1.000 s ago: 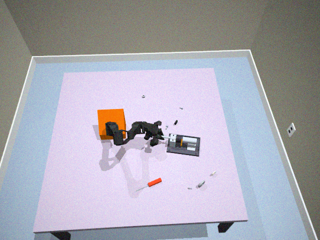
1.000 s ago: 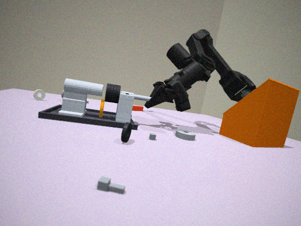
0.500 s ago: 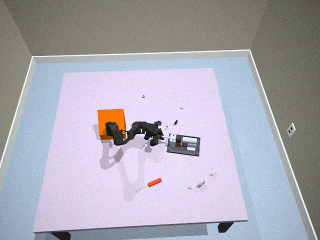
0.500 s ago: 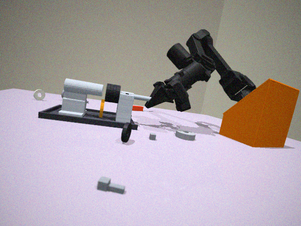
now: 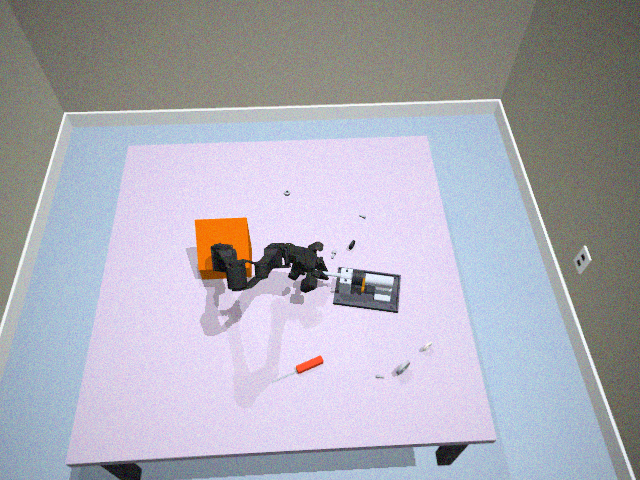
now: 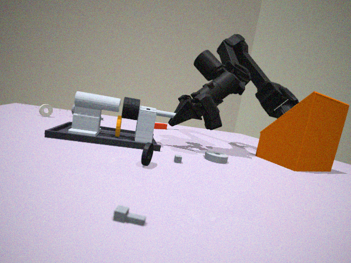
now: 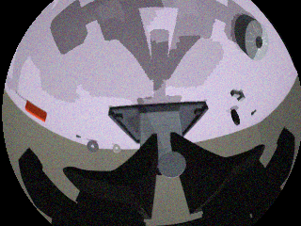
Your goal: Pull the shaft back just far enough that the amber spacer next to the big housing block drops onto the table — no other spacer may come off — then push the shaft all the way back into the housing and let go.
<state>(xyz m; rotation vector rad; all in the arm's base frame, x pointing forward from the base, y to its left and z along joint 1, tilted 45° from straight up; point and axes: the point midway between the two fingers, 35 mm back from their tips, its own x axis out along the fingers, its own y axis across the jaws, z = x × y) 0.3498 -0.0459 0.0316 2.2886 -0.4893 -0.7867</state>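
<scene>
The amber spacer lies 120 mm ahead of my gripper tip, 20 mm to the right of it and 20 mm below it. Also, from my gripper tip: grey washer: 100 mm to the left, 90 mm behind, 50 mm below; grey shaft: 40 mm ahead, 20 mm above; black ring: 170 mm to the left, 90 mm ahead, 40 mm below.
</scene>
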